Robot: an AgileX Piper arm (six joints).
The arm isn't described. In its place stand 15 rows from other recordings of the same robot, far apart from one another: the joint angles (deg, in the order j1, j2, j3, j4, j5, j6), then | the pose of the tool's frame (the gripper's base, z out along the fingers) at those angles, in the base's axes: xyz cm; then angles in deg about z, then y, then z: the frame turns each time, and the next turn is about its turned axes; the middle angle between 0 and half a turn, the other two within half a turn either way.
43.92, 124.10, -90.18, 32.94, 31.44, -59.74 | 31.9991 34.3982 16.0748 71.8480 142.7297 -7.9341
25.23, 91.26, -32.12, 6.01, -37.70, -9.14 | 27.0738 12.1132 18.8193 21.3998 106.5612 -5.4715
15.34, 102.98, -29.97, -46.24, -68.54, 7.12 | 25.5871 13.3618 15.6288 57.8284 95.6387 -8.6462
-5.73, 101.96, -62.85, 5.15, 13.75, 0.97 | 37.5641 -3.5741 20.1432 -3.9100 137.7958 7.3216
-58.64, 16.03, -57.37, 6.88, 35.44, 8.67 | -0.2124 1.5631 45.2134 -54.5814 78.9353 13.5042
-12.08, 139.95, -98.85, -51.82, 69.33, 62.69 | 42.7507 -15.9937 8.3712 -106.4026 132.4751 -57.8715
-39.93, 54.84, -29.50, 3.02, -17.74, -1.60 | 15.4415 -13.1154 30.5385 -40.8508 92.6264 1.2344
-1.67, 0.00, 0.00, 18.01, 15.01, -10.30 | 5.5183 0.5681 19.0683 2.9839 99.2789 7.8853
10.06, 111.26, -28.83, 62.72, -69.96, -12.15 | 26.8714 -2.9496 11.0309 -49.2875 103.9328 -0.6578
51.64, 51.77, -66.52, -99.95, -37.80, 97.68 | 5.3171 15.5702 48.9365 89.3972 80.3701 -12.2196
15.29, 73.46, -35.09, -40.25, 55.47, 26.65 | 19.5777 0.3305 20.8974 -61.2417 146.8147 -73.0154
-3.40, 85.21, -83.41, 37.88, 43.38, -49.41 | 33.4512 1.8571 39.8004 25.7571 120.0494 -4.3175
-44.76, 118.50, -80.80, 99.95, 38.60, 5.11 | 36.3668 -28.1881 20.5604 -4.1177 109.3622 123.6472
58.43, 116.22, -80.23, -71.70, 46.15, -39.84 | 27.7743 33.2986 19.8879 3.3085 123.4251 -142.6386
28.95, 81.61, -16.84, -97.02, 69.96, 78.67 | 18.7160 0.6565 18.0739 -44.8033 103.7854 -70.3684
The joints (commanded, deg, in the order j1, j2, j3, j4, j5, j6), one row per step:
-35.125 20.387 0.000 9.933 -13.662 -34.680
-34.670 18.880 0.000 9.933 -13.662 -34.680
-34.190 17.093 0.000 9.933 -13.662 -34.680
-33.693 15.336 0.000 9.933 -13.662 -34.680
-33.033 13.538 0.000 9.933 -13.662 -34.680
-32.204 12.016 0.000 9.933 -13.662 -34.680
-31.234 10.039 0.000 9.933 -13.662 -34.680
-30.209 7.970 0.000 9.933 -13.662 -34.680
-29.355 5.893 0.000 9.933 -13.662 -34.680
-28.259 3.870 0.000 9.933 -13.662 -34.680
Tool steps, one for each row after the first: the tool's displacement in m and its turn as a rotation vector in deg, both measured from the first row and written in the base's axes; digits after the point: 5 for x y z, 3 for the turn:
-0.00147 0.00186 0.00226 -0.862 -1.236 0.455
-0.00336 0.00400 0.00487 -1.873 -2.710 0.935
-0.00529 0.00614 0.00734 -2.854 -4.167 1.431
-0.00724 0.00850 0.00978 -3.838 -5.673 2.090
-0.00878 0.01078 0.01178 -4.641 -6.968 2.916
-0.01100 0.01358 0.01426 -5.664 -8.663 3.880
-0.01347 0.01647 0.01674 -6.704 -10.456 4.897
-0.01622 0.01916 0.01908 -7.735 -12.264 5.739
-0.01888 0.02196 0.02124 -8.682 -14.062 6.818

